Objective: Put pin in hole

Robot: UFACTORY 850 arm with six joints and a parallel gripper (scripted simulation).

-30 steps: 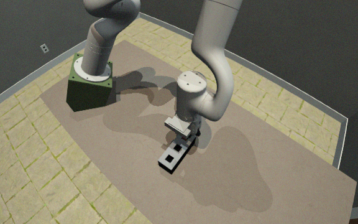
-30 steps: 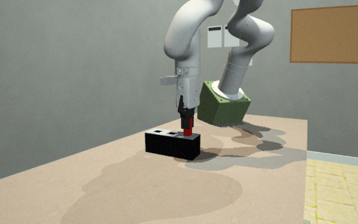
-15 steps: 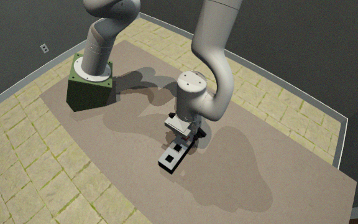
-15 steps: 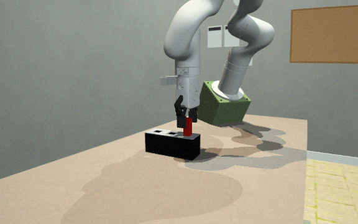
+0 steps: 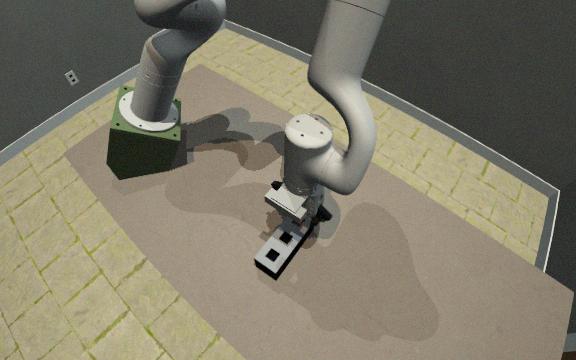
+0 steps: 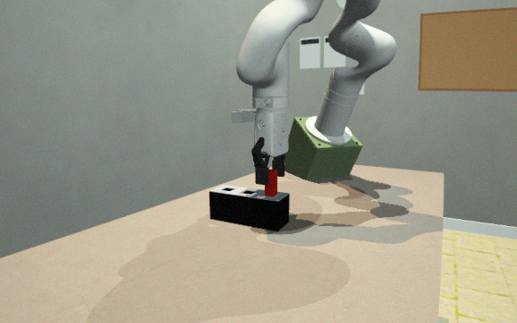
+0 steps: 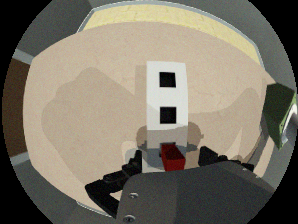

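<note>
Now: the pin 20 mm below my hand. Also, from my hand: black block (80 mm below, 60 mm to the right, 20 mm ahead).
</note>
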